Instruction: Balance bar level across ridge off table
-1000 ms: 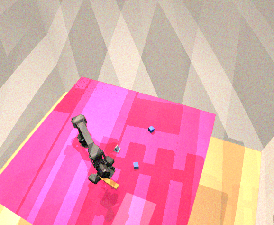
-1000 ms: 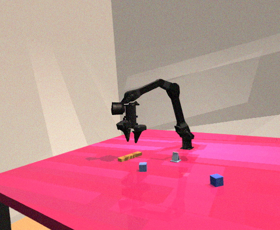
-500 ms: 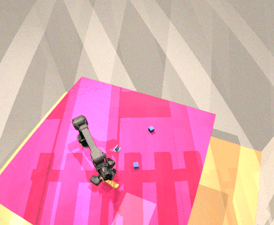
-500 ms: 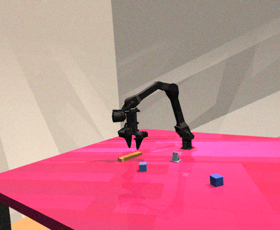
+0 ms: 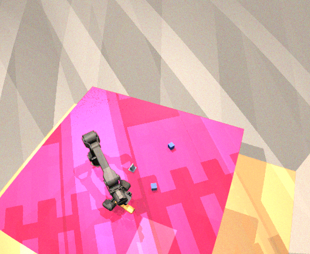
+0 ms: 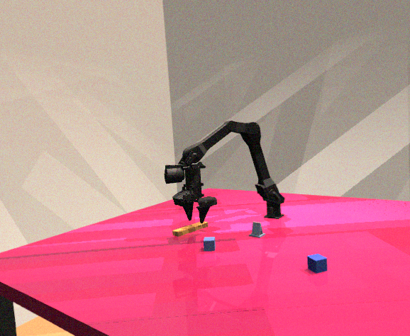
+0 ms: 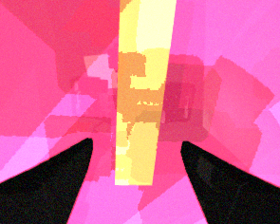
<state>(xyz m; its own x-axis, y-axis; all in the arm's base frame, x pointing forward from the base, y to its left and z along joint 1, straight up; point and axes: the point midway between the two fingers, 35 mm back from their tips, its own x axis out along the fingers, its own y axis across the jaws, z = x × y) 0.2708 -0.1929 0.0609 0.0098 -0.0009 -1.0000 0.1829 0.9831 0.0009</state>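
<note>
The yellow bar lies 30 mm ahead of my gripper tip and 20 mm below it. Round my gripper tip: dark blue cube 140 mm ahead, 490 mm to the left, 10 mm below; then light blue cube 150 mm ahead, 170 mm to the left, 10 mm below.
</note>
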